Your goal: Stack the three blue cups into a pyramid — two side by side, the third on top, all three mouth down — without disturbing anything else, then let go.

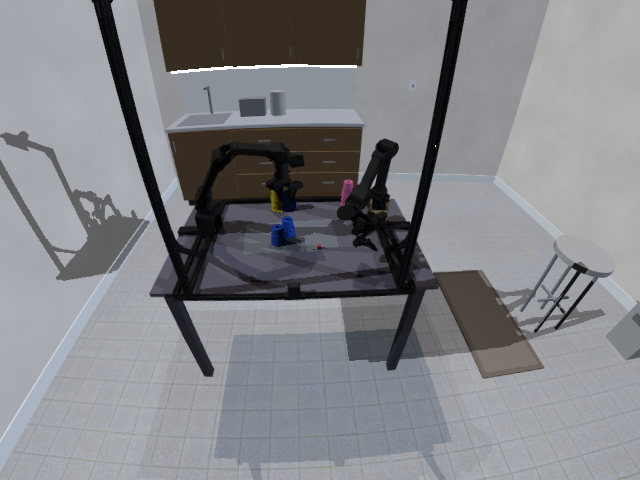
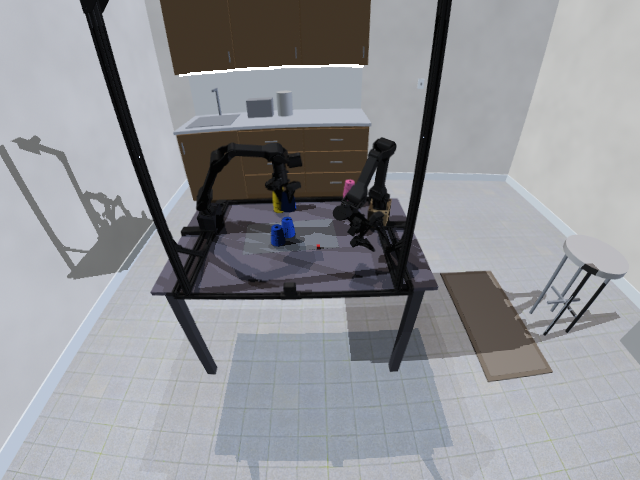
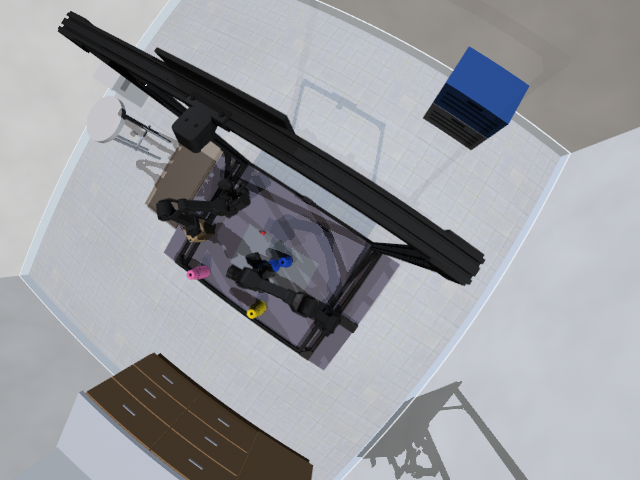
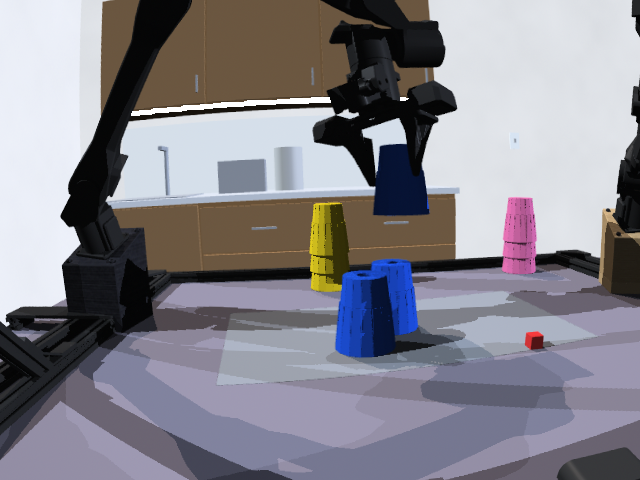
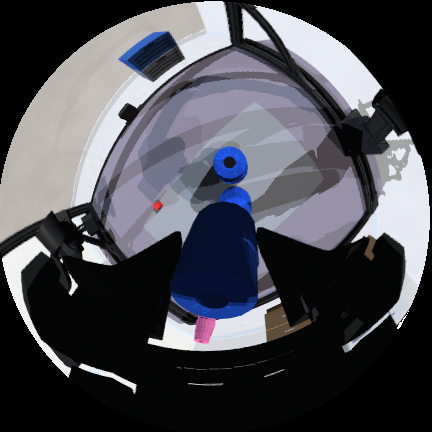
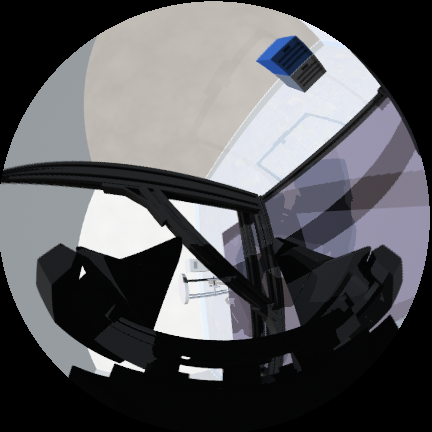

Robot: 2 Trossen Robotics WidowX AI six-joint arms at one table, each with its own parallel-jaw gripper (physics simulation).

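Places are measured from the left arm's base along level axes (x right, y ahead, z up), in metres.
Pixels of known places: left gripper, fingertip midpoint: (image 1: 286, 202) (image 2: 285, 202) (image 4: 393, 181) (image 5: 219, 234); right gripper, fingertip midpoint: (image 1: 383, 244) (image 2: 380, 244) (image 3: 235, 178) (image 6: 228, 242); left arm's base, origin of the base link: (image 1: 206, 209) (image 2: 208, 210) (image 3: 327, 323) (image 4: 103, 245); right arm's base, origin of the base link: (image 1: 379, 205) (image 2: 379, 204) (image 3: 193, 230) (image 4: 634, 222).
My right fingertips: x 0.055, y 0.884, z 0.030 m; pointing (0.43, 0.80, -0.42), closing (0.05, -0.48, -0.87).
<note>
Ahead of a thing's pixels: the offset from my right fingertips to its top centre. Level surfaces: height alone.
A dark blue cup @(dz +0.090, dx -0.141, dy -0.458 m) (image 1: 289, 201) (image 4: 400, 188) (image 5: 215, 265), mouth down, is between the fingers of my left gripper (image 4: 393, 178) (image 5: 219, 234), which is shut on it and holds it well above the table. Two more blue cups stand mouth down on the pale mat @(dz -0.147 m) (image 4: 258, 364): a nearer one @(dz -0.060, dx -0.059, dy -0.492 m) (image 1: 277, 235) (image 2: 277, 235) (image 4: 364, 315) (image 5: 230, 166) and a farther one @(dz -0.060, dx -0.136, dy -0.472 m) (image 1: 288, 227) (image 2: 288, 227) (image 4: 402, 297) (image 5: 236, 197). They are close together; I cannot tell if they touch. My right gripper (image 1: 366, 244) (image 6: 228, 242) is open and empty, over the right side.
A yellow cup stack @(dz +0.004, dx -0.338, dy -0.620 m) (image 1: 276, 202) (image 3: 256, 308) (image 4: 328, 237) stands behind the blue cups. A pink stack @(dz +0.004, dx -0.518, dy -0.258 m) (image 1: 347, 191) (image 3: 198, 272) (image 4: 520, 235) stands at the back right. A small red cube @(dz -0.132, dx -0.077, dy -0.293 m) (image 1: 318, 246) (image 4: 534, 340) (image 5: 157, 205) lies right of the cups. A black frame surrounds the table.
</note>
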